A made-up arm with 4 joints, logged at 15 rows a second.
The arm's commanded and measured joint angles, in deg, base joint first. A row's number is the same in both.
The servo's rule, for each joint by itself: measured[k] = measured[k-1] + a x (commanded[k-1-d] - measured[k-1]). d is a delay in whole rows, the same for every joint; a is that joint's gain. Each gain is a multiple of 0.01, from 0.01 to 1. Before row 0 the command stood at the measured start. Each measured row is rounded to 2 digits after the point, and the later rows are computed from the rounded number. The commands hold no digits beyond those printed.
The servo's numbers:
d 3
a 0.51 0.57 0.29 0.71
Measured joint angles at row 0: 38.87, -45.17, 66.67, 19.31
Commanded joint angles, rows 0 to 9: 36.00, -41.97, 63.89, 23.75; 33.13, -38.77, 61.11, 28.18; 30.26, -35.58, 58.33, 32.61; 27.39, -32.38, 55.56, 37.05; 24.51, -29.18, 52.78, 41.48; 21.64, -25.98, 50.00, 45.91; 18.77, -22.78, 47.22, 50.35; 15.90, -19.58, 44.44, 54.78; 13.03, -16.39, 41.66, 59.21; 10.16, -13.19, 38.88, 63.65
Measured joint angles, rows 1 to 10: 38.87, -45.17, 66.67, 19.31; 38.87, -45.17, 66.67, 19.31; 38.87, -45.17, 66.67, 19.31; 37.41, -43.35, 65.86, 22.46; 35.23, -40.74, 64.48, 26.52; 32.70, -37.80, 62.70, 30.84; 29.99, -34.71, 60.63, 35.25; 27.20, -31.56, 58.35, 39.67; 24.36, -28.38, 55.93, 44.10; 21.51, -25.19, 53.40, 48.54
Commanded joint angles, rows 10 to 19: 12.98, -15.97, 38.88, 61.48; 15.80, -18.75, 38.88, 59.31; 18.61, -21.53, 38.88, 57.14; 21.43, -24.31, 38.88, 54.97; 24.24, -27.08, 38.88, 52.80; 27.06, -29.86, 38.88, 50.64; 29.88, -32.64, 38.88, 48.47; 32.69, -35.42, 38.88, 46.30; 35.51, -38.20, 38.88, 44.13; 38.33, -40.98, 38.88, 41.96
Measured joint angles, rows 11 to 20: 18.65, -21.99, 50.80, 52.97; 15.78, -18.80, 48.15, 57.40; 12.91, -15.60, 45.46, 61.84; 12.95, -15.81, 43.55, 61.58; 14.40, -17.49, 42.20, 59.97; 16.55, -19.79, 41.24, 57.96; 19.04, -22.37, 40.56, 55.84; 21.69, -25.05, 40.07, 53.68; 24.43, -27.79, 39.72, 51.52; 27.21, -30.55, 39.48, 49.35
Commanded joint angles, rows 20 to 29: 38.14, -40.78, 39.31, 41.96; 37.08, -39.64, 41.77, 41.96; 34.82, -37.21, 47.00, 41.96; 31.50, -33.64, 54.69, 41.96; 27.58, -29.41, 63.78, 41.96; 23.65, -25.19, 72.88, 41.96; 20.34, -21.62, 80.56, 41.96; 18.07, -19.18, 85.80, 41.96; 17.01, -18.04, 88.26, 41.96; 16.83, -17.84, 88.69, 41.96
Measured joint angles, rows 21 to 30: 30.00, -33.33, 39.31, 47.18; 32.81, -36.11, 39.19, 45.01; 35.63, -38.89, 39.10, 42.84; 36.91, -39.97, 39.16, 42.22; 37.00, -39.78, 39.92, 42.04; 35.89, -38.32, 41.97, 41.98; 33.65, -35.65, 45.66, 41.97; 30.55, -32.09, 50.91, 41.96; 27.03, -28.16, 57.28, 41.96; 23.62, -24.43, 64.03, 41.96
